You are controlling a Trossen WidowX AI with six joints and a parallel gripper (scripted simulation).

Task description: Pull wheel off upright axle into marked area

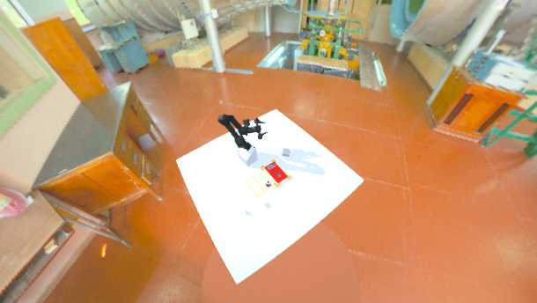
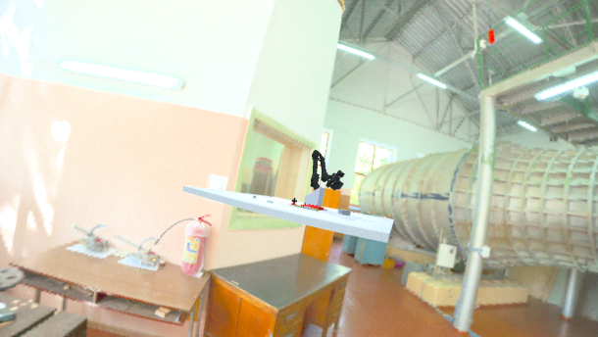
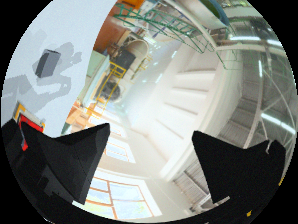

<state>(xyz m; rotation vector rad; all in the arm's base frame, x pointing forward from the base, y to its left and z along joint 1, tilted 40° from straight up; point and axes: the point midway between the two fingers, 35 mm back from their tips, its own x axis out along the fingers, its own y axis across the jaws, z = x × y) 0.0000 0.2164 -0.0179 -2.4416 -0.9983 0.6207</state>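
Right now my gripper tip is 33 cm short of the grey wheel, 24 cm to the left of it and 25 cm above it. Round my gripper tip: dark upright axle (33 cm ahead, 24 cm to the right, 25 cm below).
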